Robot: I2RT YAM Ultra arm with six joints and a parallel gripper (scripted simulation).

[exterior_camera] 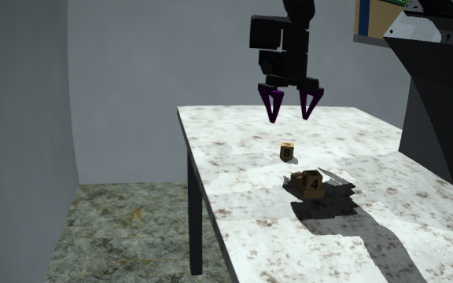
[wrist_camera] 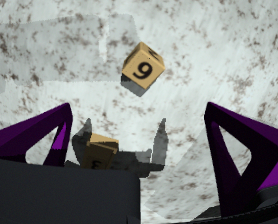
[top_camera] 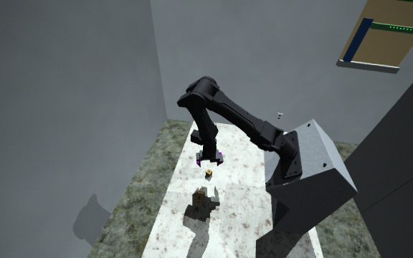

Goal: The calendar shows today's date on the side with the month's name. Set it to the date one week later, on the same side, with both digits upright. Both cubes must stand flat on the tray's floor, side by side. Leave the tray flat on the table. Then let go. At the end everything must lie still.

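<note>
Right now my hand is 80 mm above the wooden digit cube.
</note>
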